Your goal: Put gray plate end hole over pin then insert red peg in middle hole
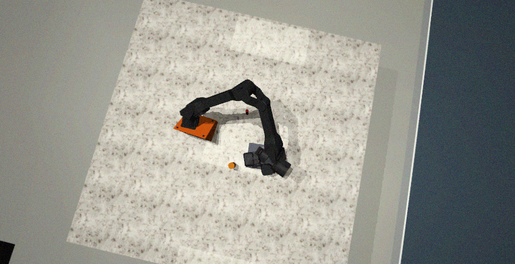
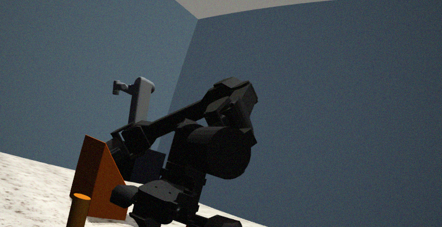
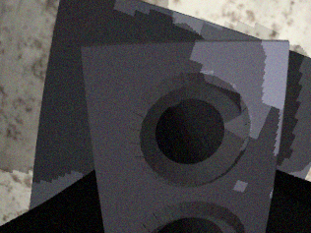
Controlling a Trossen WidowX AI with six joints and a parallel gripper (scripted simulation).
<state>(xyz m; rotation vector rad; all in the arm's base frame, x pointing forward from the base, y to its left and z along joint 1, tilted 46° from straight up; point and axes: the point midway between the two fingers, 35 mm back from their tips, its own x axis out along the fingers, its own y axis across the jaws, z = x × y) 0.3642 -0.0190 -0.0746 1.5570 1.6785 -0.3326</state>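
My gripper tip is now 30 mm below the gray plate. Round my gripper tip: small orange cylinder 140 mm behind, 70 mm to the right, 20 mm above; then base 10 mm behind, 10 mm to the left, 10 mm below; then red peg 130 mm behind, 190 mm to the left, 20 mm above.
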